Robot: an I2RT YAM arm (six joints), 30 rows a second.
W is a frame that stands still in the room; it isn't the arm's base.
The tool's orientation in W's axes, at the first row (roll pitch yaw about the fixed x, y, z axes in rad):
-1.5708 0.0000 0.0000
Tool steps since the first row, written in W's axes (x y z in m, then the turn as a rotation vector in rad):
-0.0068 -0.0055 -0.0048 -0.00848 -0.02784 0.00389
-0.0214 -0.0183 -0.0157 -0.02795 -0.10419 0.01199
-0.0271 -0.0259 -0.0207 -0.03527 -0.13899 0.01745
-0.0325 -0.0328 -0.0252 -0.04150 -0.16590 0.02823
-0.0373 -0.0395 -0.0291 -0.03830 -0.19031 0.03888
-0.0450 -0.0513 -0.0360 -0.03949 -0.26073 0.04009
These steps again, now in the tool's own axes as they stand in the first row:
-0.0068 0.0048 -0.0055 -0.00848 -0.00389 -0.02784
-0.0214 0.0157 -0.0183 -0.02795 -0.01199 -0.10419
-0.0271 0.0207 -0.0259 -0.03527 -0.01745 -0.13899
-0.0325 0.0252 -0.0328 -0.04150 -0.02823 -0.16590
-0.0373 0.0291 -0.0395 -0.03830 -0.03888 -0.19031
-0.0450 0.0360 -0.0513 -0.03949 -0.04009 -0.26073

